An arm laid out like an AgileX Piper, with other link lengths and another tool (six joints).
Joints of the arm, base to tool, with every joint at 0 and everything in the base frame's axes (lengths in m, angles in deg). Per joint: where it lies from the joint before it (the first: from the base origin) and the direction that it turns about. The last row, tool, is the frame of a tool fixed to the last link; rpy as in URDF.
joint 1: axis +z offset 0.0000 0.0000 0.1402
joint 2: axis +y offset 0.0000 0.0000 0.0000
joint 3: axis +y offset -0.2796 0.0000 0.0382
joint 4: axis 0.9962 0 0.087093 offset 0.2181 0.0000 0.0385
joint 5: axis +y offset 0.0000 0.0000 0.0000
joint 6: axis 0.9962 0 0.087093 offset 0.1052 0.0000 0.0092
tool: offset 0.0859 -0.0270 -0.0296 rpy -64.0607 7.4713 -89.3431
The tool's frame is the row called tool.
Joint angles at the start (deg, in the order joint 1, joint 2, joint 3, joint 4, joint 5, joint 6):
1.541, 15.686, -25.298, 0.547, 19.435, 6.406
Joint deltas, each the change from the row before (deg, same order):
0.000, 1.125, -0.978, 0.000, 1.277, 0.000
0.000, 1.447, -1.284, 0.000, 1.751, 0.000
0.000, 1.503, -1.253, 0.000, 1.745, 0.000
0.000, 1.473, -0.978, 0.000, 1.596, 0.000
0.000, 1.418, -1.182, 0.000, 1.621, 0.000
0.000, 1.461, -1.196, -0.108, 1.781, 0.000
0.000, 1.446, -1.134, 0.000, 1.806, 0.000
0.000, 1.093, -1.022, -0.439, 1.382, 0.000
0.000, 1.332, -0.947, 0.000, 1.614, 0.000
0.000, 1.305, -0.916, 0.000, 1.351, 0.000
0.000, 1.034, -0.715, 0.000, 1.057, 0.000
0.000, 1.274, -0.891, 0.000, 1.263, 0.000
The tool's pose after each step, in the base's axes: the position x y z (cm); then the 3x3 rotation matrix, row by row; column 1 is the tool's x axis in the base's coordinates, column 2 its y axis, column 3 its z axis. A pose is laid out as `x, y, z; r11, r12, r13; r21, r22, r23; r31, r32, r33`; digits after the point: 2 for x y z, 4 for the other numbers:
13.59, -1.81, 27.12; 0.0022, 0.2490, 0.9685; -0.9688, 0.2406, -0.0596; -0.2479, -0.9382, 0.2417
13.71, -1.80, 27.10; -0.0058, 0.2174, 0.9761; -0.9690, 0.2397, -0.0592; -0.2469, -0.9462, 0.2093
13.83, -1.79, 27.04; -0.0141, 0.1843, 0.9828; -0.9693, 0.2388, -0.0587; -0.2455, -0.9534, 0.1753
13.96, -1.78, 26.85; -0.0228, 0.1493, 0.9885; -0.9695, 0.2379, -0.0583; -0.2439, -0.9597, 0.1394
14.07, -1.78, 26.81; -0.0304, 0.1181, 0.9925; -0.9698, 0.2370, -0.0579; -0.2421, -0.9643, 0.1073
14.16, -1.79, 26.72; -0.0391, 0.0837, 0.9957; -0.9705, 0.2342, -0.0578; -0.2381, -0.9686, 0.0721
14.24, -1.79, 26.58; -0.0476, 0.0478, 0.9977; -0.9707, 0.2332, -0.0575; -0.2355, -0.9712, 0.0353
14.29, -1.89, 26.60; -0.0550, 0.0237, 0.9982; -0.9725, 0.2252, -0.0589; -0.2262, -0.9740, 0.0107
14.35, -1.89, 26.43; -0.0628, -0.0103, 0.9980; -0.9727, 0.2243, -0.0589; -0.2233, -0.9745, -0.0241
14.45, -1.88, 26.32; -0.0696, -0.0399, 0.9968; -0.9729, 0.2235, -0.0590; -0.2205, -0.9739, -0.0543
14.52, -1.88, 26.23; -0.0748, -0.0632, 0.9952; -0.9731, 0.2229, -0.0590; -0.2181, -0.9728, -0.0782
14.62, -1.88, 26.14; -0.0810, -0.0911, 0.9925; -0.9732, 0.2221, -0.0591; -0.2151, -0.9707, -0.1067

